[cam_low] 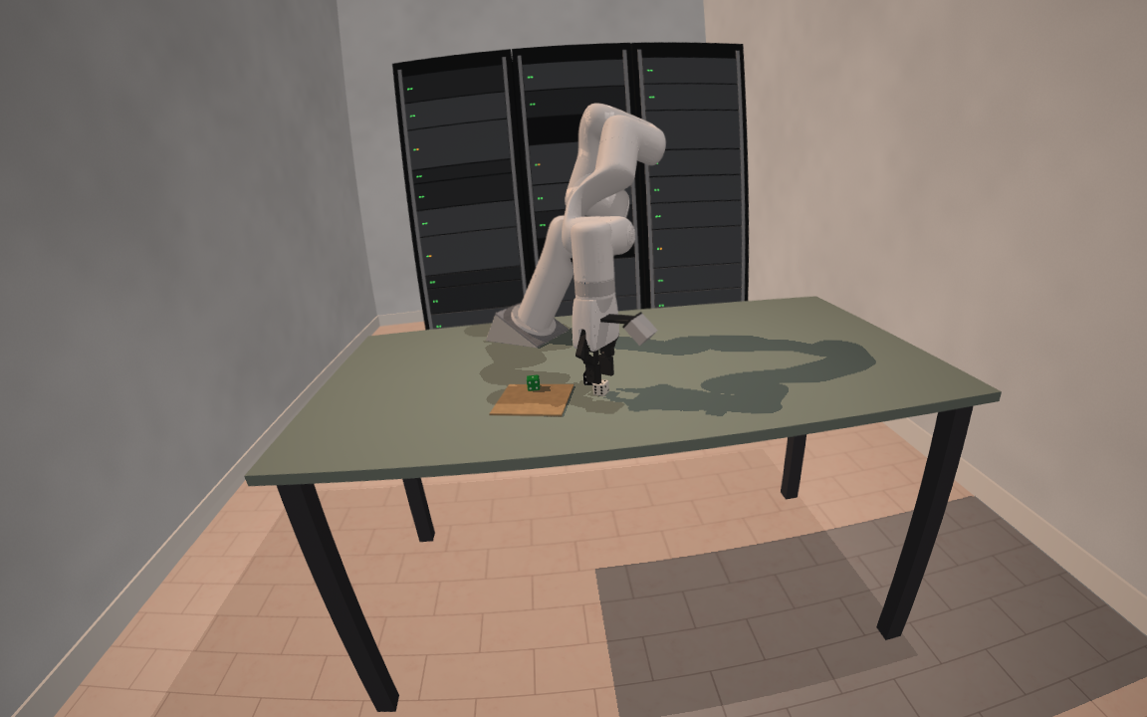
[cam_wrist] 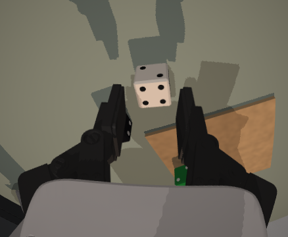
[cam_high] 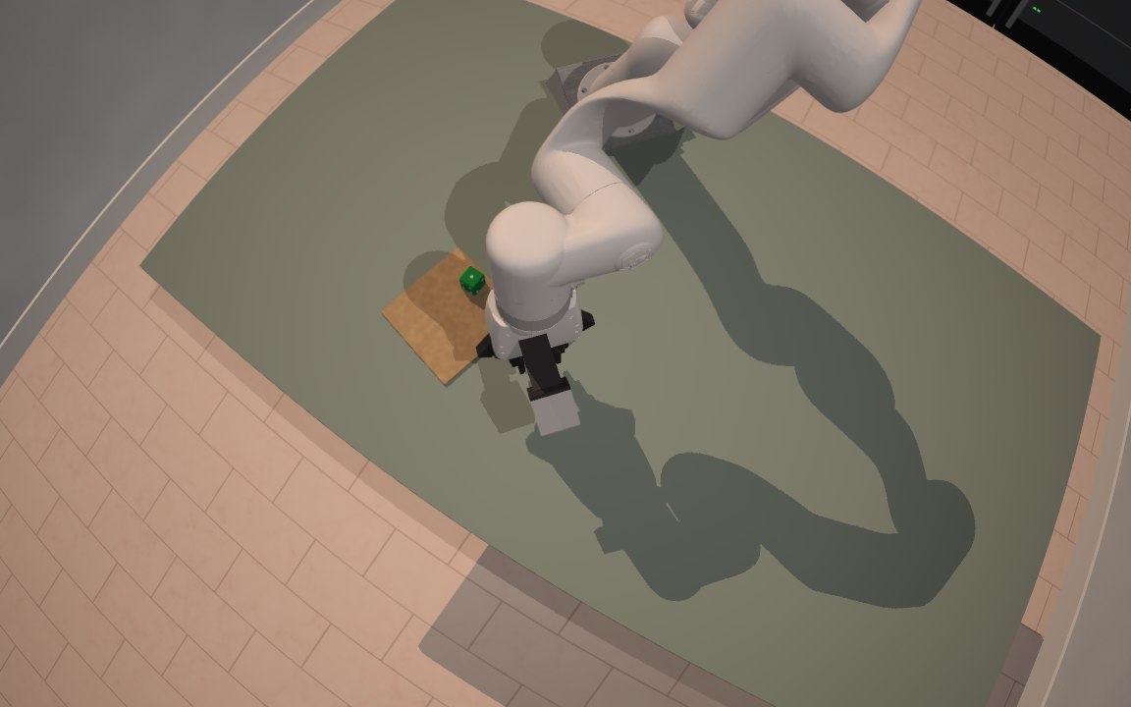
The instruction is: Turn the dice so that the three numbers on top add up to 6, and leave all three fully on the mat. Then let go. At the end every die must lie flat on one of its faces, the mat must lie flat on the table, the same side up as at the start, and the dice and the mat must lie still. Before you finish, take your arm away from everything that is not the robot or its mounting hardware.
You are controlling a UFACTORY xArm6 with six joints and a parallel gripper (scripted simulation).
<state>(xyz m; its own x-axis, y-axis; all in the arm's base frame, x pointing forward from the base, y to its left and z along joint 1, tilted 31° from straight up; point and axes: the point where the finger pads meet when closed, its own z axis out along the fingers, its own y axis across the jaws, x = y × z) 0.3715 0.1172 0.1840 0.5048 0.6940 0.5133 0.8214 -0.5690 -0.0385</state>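
My hand is 4 cm above the white die. The rest, counted from my hand: black die: 5 cm behind, 4 cm below, 2 cm to the right; then brown mat: 13 cm to the right, 5 cm below, 2 cm ahead; then green die: 14 cm to the right, 3 cm below, 3 cm behind.
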